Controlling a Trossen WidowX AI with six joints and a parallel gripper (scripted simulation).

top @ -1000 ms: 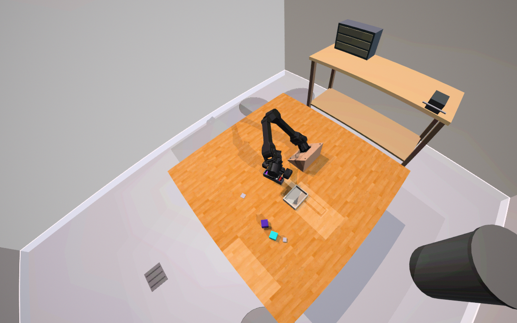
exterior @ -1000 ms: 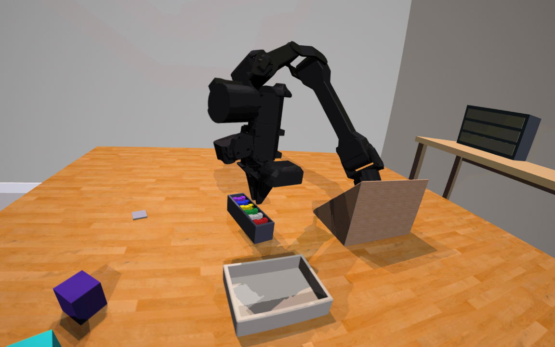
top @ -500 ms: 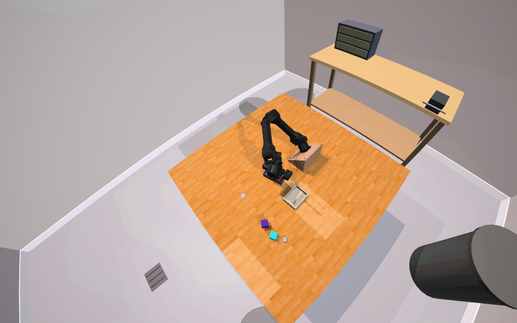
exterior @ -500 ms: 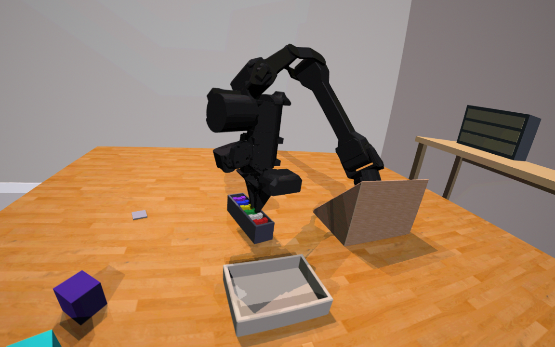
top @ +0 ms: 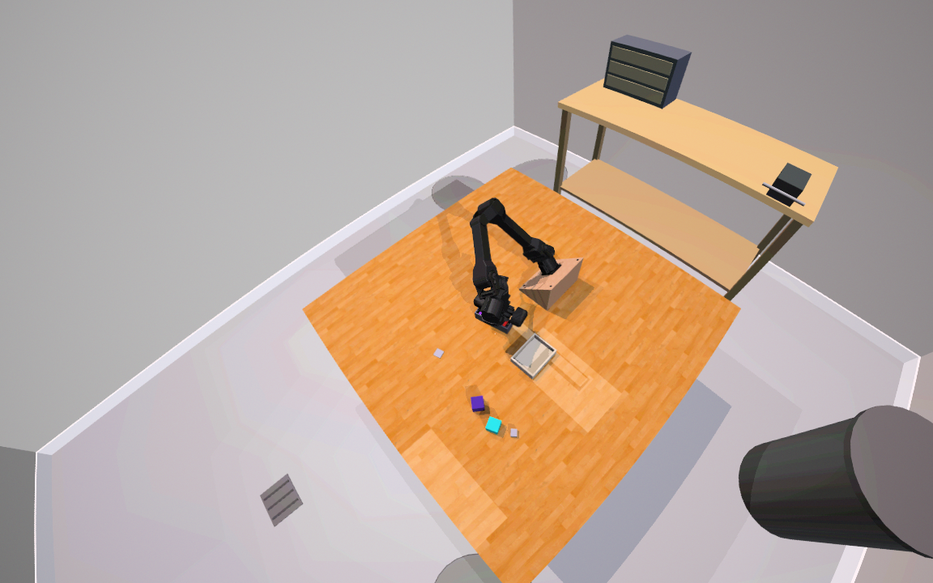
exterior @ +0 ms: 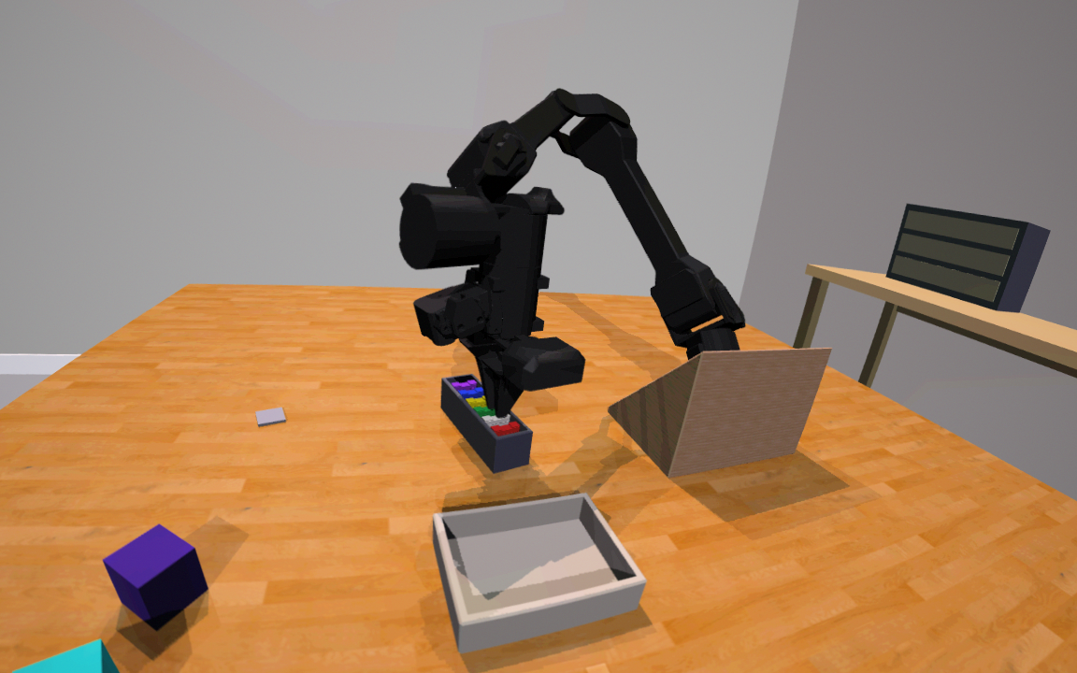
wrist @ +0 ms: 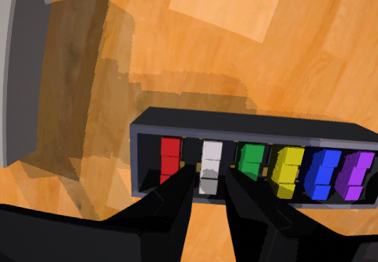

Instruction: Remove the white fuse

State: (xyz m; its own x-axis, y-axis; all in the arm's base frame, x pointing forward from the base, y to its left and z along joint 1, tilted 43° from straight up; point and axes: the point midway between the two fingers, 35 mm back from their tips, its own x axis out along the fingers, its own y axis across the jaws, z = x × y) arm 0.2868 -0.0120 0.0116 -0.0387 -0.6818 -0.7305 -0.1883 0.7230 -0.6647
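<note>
My gripper tip is 2 cm above the white fuse. The rest, counted from my gripper tip: grey tray 17 cm to the left, 4 cm below, 2 cm ahead; then purple cube 28 cm ahead, 14 cm to the left, 2 cm below; then small grey tile 24 cm ahead, 9 cm to the right, 4 cm below.
</note>
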